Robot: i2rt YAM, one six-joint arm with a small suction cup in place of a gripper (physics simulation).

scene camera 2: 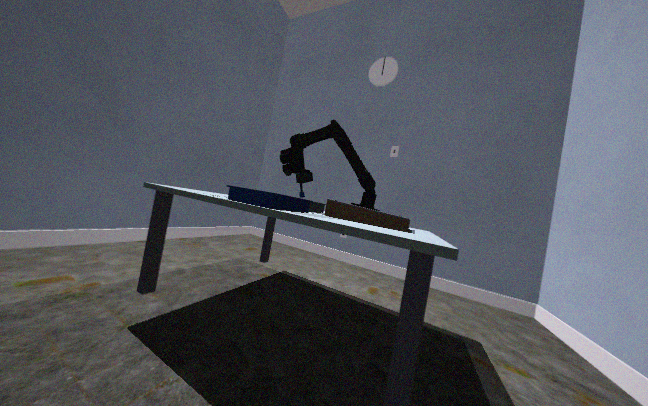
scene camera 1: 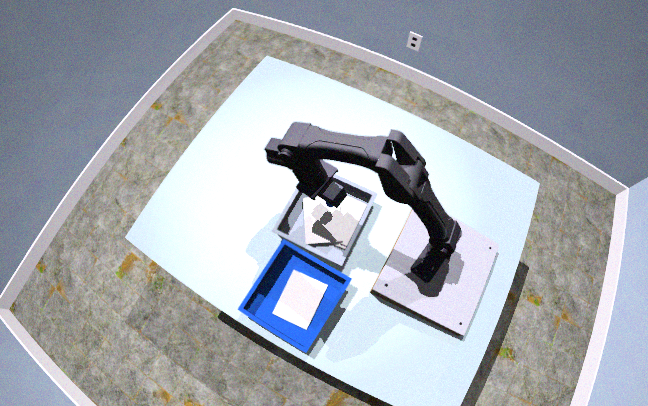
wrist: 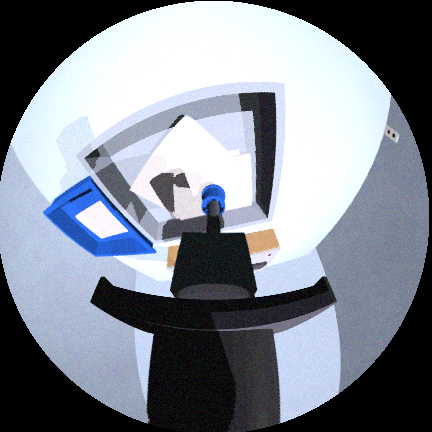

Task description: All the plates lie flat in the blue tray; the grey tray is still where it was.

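Where they show: hand, its tool point: (scene camera 2: 302, 197) (wrist: 213, 194); arm's base, origin of its link: (scene camera 2: 366, 208) (scene camera 1: 436, 250).
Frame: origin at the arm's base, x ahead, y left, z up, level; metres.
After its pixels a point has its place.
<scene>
My gripper, a blue suction cup (scene camera 1: 329, 204) (scene camera 2: 302, 194) (wrist: 213, 192), hangs over the grey tray (scene camera 1: 288, 211) {x 0.421, y 0.176, z -0.026 m} (scene camera 2: 316, 206) {x 0.230, y 0.079, z -0.030 m} (wrist: 280, 150) {x 0.388, y 0.003, z -0.009 m}, slightly above the plates as far as I can tell, with nothing seen on it. Inside, a white plate (scene camera 1: 311, 225) {x 0.343, y 0.162, z -0.040 m} (wrist: 192, 150) {x 0.371, y 0.106, z -0.040 m} lies turned, one corner at the tray's wall; it looks slightly tilted. Another white plate (wrist: 242, 175) {x 0.324, y 0.032, z -0.045 m} shows partly beneath it; how many are stacked is hidden. The blue tray (scene camera 1: 295, 342) {x 0.150, y 0.457, z -0.011 m} (scene camera 2: 265, 198) {x 0.149, y 0.459, z -0.032 m} (wrist: 115, 247) {x 0.137, y 0.354, z -0.029 m} stands beside the grey tray. A white plate (scene camera 1: 300, 299) {x 0.224, y 0.353, z -0.051 m} (wrist: 101, 220) {x 0.234, y 0.345, z -0.051 m} lies flat in it.
The arm's base stands on a pale board (scene camera 1: 475, 250) {x -0.105, y -0.082, z -0.009 m} with wooden sides (scene camera 2: 367, 214) {x -0.087, y 0.178, z -0.024 m}, to the right of both trays. The trays' raised walls stand close together near the table's front-left edge in the first scene view. The arm's shadow falls across the plates.
</scene>
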